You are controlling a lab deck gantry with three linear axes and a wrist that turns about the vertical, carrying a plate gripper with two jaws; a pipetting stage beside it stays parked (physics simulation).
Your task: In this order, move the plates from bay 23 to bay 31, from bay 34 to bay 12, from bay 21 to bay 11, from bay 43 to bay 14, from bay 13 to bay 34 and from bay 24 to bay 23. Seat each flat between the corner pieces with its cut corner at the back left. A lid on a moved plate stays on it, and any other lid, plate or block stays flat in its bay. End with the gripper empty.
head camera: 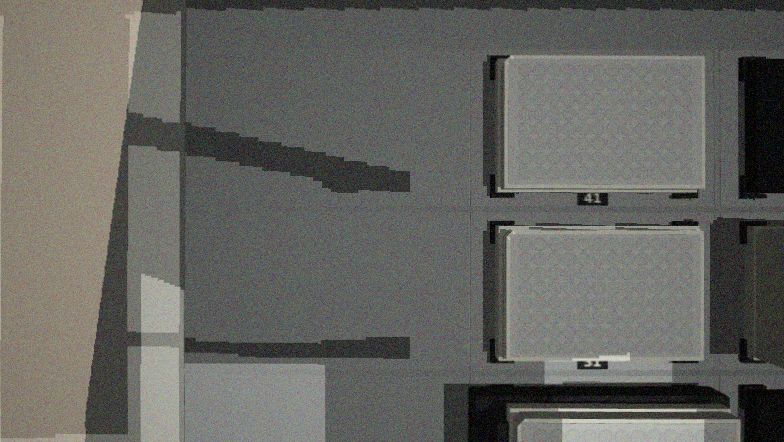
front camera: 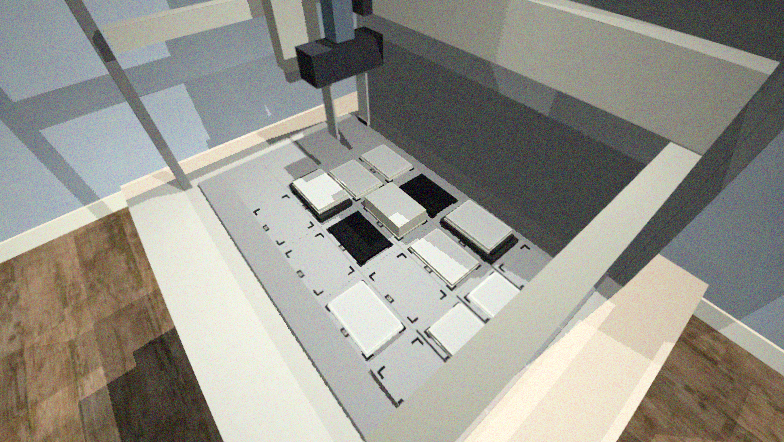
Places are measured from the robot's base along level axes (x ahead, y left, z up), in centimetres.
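Pixels of known places: gripper, fingertip midpoint: point(front camera: 349, 128); robot's base at its link origin: point(front camera: 255, 212).
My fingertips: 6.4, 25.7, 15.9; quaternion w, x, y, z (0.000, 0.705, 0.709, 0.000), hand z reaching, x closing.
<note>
Ahead of a thing's pixels: the offset from my fingertips to its top centre, as dx, dy, dz. "spot": to the spot under its first point.
My gripper point(front camera: 349, 129) is open and empty over the far left of the deck; its jaws do not show in the head view. A pale plate @[+0.0, +0.0, -14.5] point(front camera: 355, 178) point(head camera: 603, 296) lies flat in bay 31, cut corner at back left. Bay 23 @[spot: +33.0, -10.7, -15.9] point(front camera: 407, 286) is empty. Plates stand in bay 34 @[spot: +46.1, -0.5, -13.1] point(front camera: 493, 294), bay 43 @[spot: +33.1, +9.9, -12.3] point(front camera: 477, 225), bay 13 @[spot: +33.5, -21.7, -14.5] point(front camera: 365, 317) and bay 24 @[spot: +46.3, -11.0, -13.1] point(front camera: 456, 329). The bay 21 plate @[+0.1, -10.5, -12.3] point(front camera: 321, 189) point(head camera: 631, 431) sits on a black block. Bay 11 @[spot: +0.0, -21.4, -16.0] point(front camera: 283, 218), bay 12 @[spot: +16.6, -21.7, -15.9] point(front camera: 318, 263) and bay 14 @[spot: +46.2, -22.0, -14.5] point(front camera: 409, 373) are empty.
A plate @[+0.0, +10.7, -14.5] point(front camera: 385, 160) point(head camera: 603, 123) is in bay 41, a tall one @[+16.4, +0.0, -11.8] point(front camera: 392, 203) in bay 32 and another @[+32.8, +0.0, -14.5] point(front camera: 444, 255) in bay 33. Black blocks lie in bay 42 @[spot: +16.8, +10.9, -15.2] point(front camera: 428, 193) and bay 22 @[spot: +17.0, -11.0, -15.2] point(front camera: 359, 237). A frame beam point(front camera: 549, 307) hides the deck's right edge.
</note>
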